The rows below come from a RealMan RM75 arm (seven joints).
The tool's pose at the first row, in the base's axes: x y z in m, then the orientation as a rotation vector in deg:
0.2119 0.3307 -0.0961 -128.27 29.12 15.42
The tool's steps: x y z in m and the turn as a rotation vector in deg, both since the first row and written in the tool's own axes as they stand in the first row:
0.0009 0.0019 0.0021 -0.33 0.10 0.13
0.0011 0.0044 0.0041 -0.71 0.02 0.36
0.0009 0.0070 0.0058 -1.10 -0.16 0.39
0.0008 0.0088 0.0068 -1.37 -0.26 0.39
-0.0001 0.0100 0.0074 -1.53 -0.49 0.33
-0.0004 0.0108 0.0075 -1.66 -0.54 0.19
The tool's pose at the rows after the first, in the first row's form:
0.2118 0.3309 -0.0991 -128.59 29.31 15.48
0.2108 0.3309 -0.1021 -128.89 29.52 15.80
0.2095 0.3307 -0.1049 -129.22 29.44 16.14
0.2085 0.3304 -0.1067 -129.46 29.38 16.34
0.2072 0.3304 -0.1076 -129.57 29.18 16.61
0.2066 0.3301 -0.1081 -129.71 28.99 16.63

